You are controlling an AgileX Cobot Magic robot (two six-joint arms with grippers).
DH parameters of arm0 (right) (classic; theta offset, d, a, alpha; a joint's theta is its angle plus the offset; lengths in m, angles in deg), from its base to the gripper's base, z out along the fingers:
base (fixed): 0 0 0 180
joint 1: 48.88 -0.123 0 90
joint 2: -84.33 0 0.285 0
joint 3: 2.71 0 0.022 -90
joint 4: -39.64 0.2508 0 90
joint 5: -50.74 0 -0.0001 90
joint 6: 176.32 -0.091 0 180
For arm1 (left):
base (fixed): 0 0 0 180
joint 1: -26.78 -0.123 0 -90
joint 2: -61.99 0 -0.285 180
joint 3: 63.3 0 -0.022 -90
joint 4: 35.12 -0.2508 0 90
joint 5: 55.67 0 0.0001 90
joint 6: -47.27 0.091 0 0
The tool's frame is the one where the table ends.
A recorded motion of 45 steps. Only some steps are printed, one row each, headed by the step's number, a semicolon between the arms.
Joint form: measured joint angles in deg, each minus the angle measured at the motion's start. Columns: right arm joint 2, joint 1, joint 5, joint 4, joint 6, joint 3; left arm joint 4, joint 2, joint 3, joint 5, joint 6, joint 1.
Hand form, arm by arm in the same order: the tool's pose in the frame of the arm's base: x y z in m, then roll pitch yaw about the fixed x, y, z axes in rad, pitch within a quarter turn. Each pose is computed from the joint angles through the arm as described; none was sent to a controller.
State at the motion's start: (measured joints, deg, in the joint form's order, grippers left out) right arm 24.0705 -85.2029 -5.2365 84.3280 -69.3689 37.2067; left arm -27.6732 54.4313 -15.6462 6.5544 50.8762 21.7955
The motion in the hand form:
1: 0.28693 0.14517 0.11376 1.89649 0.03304 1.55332; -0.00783 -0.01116 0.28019 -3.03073 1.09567 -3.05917
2: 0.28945 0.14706 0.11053 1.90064 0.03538 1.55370; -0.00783 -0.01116 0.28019 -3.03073 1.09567 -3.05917
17: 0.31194 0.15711 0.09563 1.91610 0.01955 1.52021; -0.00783 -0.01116 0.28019 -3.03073 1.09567 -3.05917
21: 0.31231 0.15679 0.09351 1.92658 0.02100 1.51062; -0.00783 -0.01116 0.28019 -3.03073 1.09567 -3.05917
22: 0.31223 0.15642 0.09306 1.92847 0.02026 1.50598; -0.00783 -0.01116 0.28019 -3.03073 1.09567 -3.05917
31: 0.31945 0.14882 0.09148 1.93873 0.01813 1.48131; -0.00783 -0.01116 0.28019 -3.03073 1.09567 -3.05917
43: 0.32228 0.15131 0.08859 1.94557 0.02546 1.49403; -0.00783 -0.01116 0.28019 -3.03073 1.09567 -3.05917
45: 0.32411 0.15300 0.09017 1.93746 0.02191 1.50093; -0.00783 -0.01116 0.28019 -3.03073 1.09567 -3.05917
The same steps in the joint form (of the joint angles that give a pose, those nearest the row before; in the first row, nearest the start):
1: 0.00 0.00 0.00 0.00 0.00 0.00; 0.00 0.00 0.00 0.00 0.00 0.00
2: 0.98 0.00 0.06 0.00 0.00 -0.75; 0.00 0.00 0.00 0.00 0.00 0.00
17: 6.47 0.75 1.26 1.66 0.17 -7.05; 0.00 0.00 0.00 0.00 0.00 0.00
21: 6.82 0.74 1.61 2.46 0.46 -7.28; 0.00 0.00 0.00 0.00 0.00 0.00
22: 6.88 0.75 1.60 2.75 0.46 -7.28; 0.00 0.00 0.00 0.00 0.00 0.00
31: 7.33 2.58 2.52 2.64 0.63 -8.08; 0.00 0.00 0.00 0.00 0.00 0.00
43: 8.14 2.63 3.09 2.12 1.03 -8.94; 0.00 0.00 0.00 0.00 0.00 0.00
45: 8.14 2.64 3.09 1.66 0.97 -9.40; 0.00 0.00 0.00 0.00 0.00 0.00

